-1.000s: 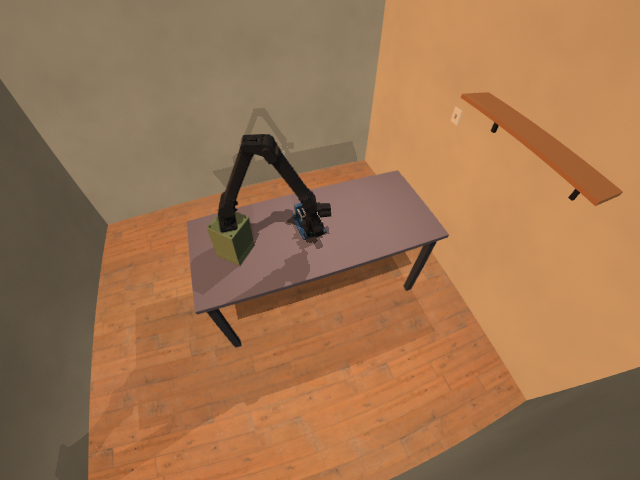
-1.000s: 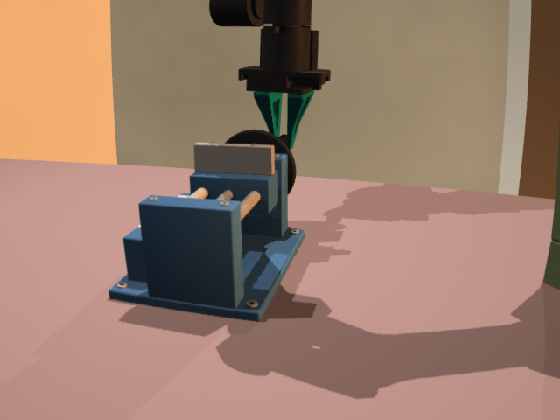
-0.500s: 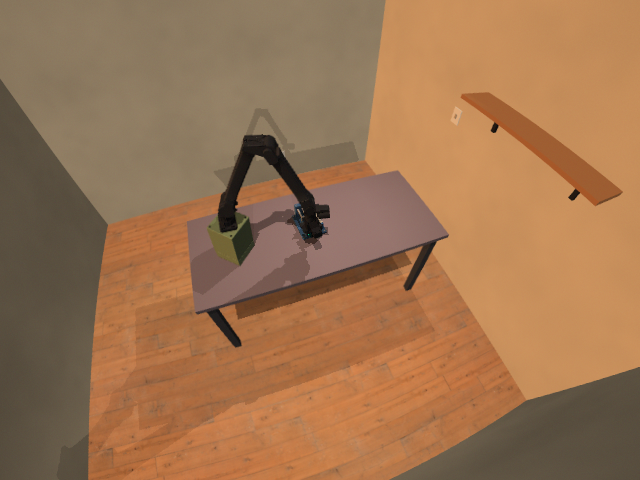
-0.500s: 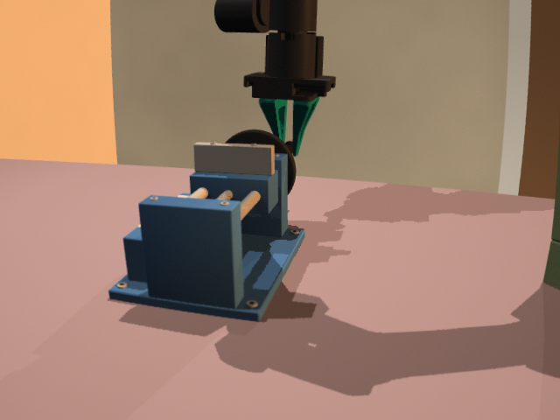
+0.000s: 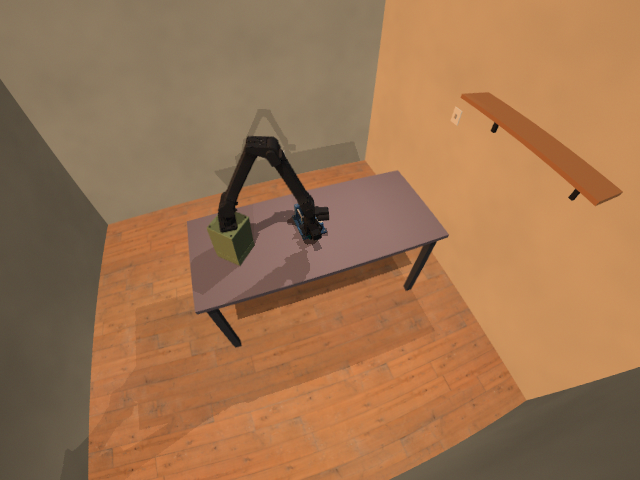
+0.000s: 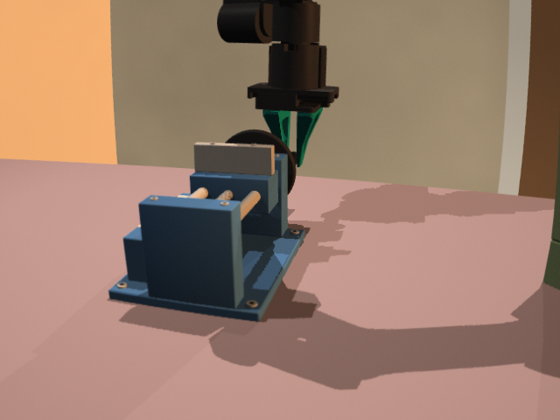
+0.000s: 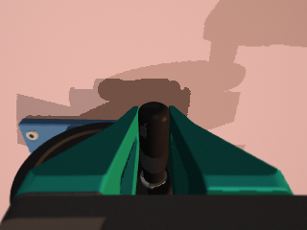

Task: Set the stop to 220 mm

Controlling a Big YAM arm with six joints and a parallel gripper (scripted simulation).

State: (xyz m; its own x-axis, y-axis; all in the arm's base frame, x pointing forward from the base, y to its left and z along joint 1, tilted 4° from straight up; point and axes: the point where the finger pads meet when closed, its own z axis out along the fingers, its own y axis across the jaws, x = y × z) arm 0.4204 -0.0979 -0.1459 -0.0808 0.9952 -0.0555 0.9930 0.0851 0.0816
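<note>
Right now my hand is 130 mm to the right of the grey stop plate, 40 mm short of it and 10 mm below it. From my hand the other things lie so: black crank handle: 10 mm to the left.
</note>
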